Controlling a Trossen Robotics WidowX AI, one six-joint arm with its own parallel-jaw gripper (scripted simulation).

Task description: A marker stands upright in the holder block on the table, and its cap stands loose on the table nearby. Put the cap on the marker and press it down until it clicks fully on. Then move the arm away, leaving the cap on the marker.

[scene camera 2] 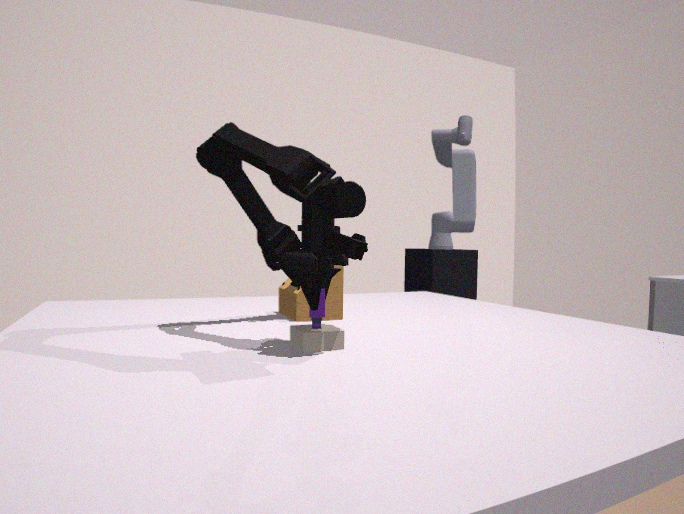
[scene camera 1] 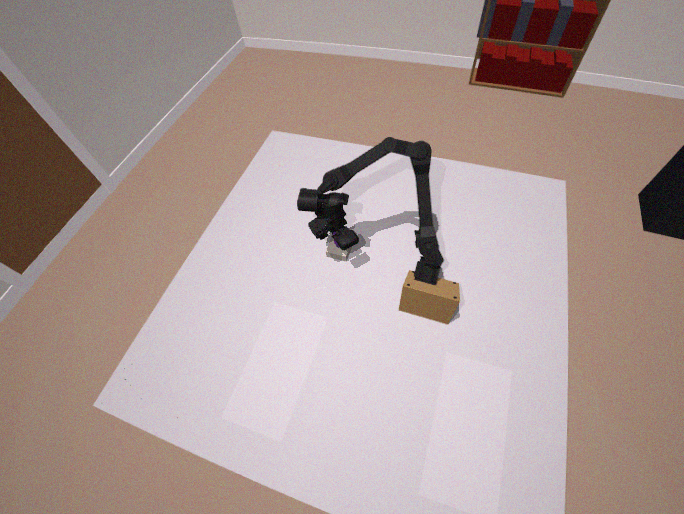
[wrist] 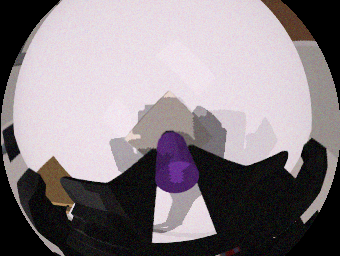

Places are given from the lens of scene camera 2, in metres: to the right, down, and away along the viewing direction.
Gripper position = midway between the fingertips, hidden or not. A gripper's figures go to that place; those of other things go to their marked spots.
my gripper (scene camera 2: 317, 309): -0.04, 0.09, 0.84
grey holder block (scene camera 2: 311, 342): -0.05, 0.14, 0.80
